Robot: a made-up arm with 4 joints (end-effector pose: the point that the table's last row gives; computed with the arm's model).
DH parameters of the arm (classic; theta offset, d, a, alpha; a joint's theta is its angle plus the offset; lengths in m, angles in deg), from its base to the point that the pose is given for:
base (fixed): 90 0.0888 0 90
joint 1: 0 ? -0.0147 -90
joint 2: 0 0.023 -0.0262 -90
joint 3: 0 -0.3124 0.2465 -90
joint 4: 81.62 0 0.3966 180
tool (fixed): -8.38 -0.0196 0 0
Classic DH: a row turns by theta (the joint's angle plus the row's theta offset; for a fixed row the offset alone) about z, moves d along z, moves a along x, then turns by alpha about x.
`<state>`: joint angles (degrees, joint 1 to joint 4).
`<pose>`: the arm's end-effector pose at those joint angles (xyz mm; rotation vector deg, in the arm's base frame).
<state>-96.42 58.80 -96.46 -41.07</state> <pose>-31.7 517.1 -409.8 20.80 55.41 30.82</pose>
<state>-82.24 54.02 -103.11 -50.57</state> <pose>31.5 636.3 -148.8 41.73 41.92 43.62</pose>
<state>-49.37 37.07 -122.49 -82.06</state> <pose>75.3 364.5 548.5 85.66 -17.77 69.82</pose>
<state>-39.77 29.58 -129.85 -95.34</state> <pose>9.6 126.5 660.8 92.18 -47.55 73.99</pose>
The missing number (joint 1, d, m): -0.3856
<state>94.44 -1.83 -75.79 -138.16</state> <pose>-400.6 -474.9 145.0 62.68 -162.69 12.93</pose>
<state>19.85 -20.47 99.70 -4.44</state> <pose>233.7 -230.5 -317.0 -78.05 22.21 -7.51</pose>
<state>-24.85 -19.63 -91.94 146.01</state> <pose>-369.3 -23.1 102.7 48.93 78.53 -133.24</pose>
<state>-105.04 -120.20 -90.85 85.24</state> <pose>-592.0 -18.9 467.0 76.11 -95.62 -35.04</pose>
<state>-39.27 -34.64 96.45 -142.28</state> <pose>-467.1 -318.7 -183.9 -22.27 130.17 37.74</pose>
